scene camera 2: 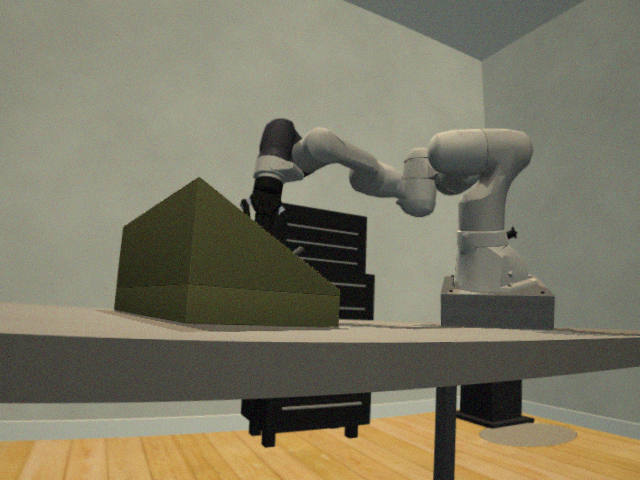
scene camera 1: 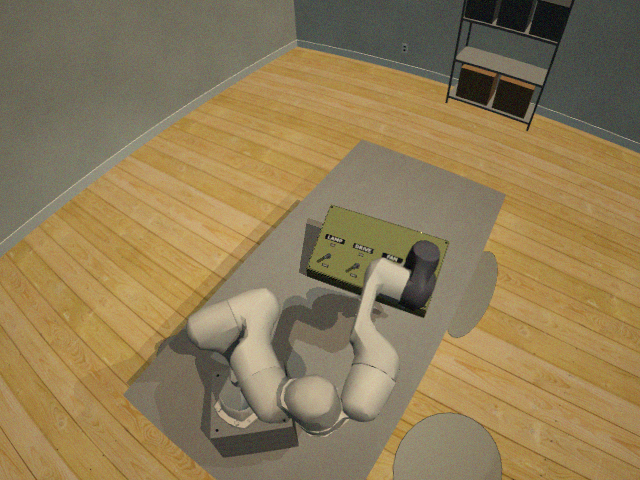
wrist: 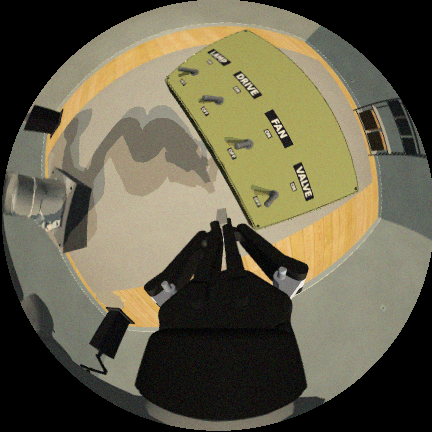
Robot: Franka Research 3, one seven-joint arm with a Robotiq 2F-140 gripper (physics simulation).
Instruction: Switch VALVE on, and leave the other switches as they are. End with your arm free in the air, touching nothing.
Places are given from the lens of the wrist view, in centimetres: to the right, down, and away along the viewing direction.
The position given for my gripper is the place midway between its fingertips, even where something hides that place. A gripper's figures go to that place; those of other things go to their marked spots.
my gripper [wrist: 222, 215]: 1, 0, 23
olive sloped switch panel [wrist: 297, 150]: 16, -13, 20
